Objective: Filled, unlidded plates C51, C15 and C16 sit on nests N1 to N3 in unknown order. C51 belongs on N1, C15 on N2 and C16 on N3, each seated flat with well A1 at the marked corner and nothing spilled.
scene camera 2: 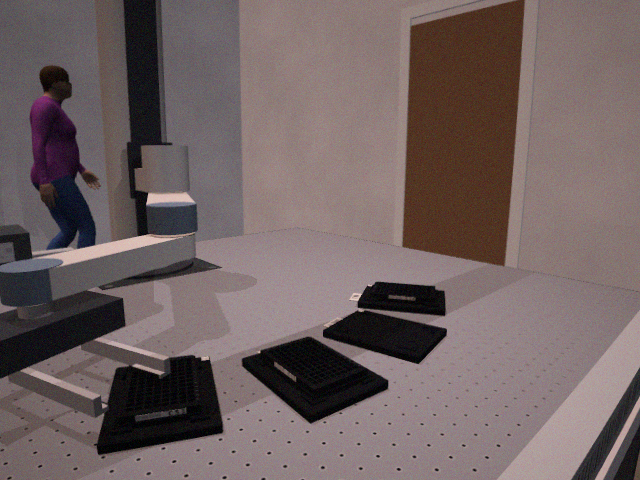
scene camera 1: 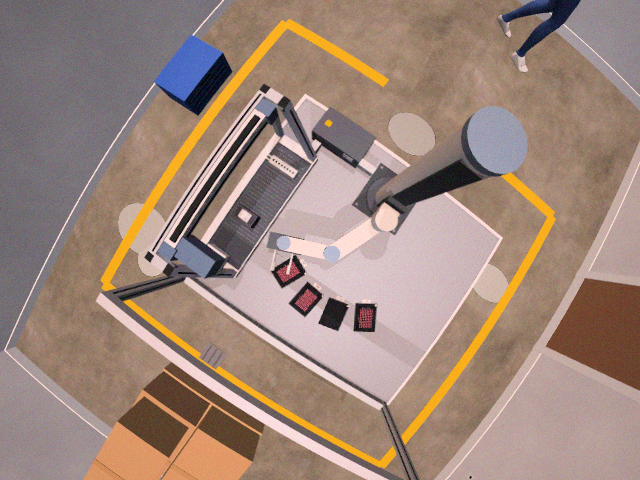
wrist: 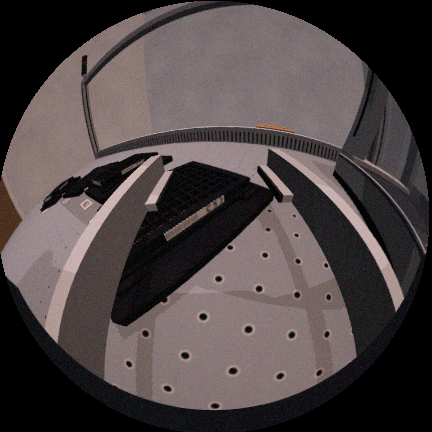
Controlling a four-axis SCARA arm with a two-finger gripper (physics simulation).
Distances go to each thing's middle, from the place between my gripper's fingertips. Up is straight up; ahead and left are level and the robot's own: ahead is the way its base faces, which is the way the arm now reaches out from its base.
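The nest N3 (scene camera 2: pixel 183 430) has my hand 4 cm to the right of it, 2 cm past it and 4 cm above it. Counting from my hand, the nest N2 (scene camera 2: pixel 284 390) is 21 cm to the left, 5 cm ahead and 4 cm below, and nest N1 (scene camera 2: pixel 380 305) is 54 cm to the left, 5 cm behind and, again, 4 cm below. There's a dark slatted deck (scene camera 1: pixel 280 202) too, and that's 30 cm to the right of my hand, 30 cm behind it and 2 cm below it.
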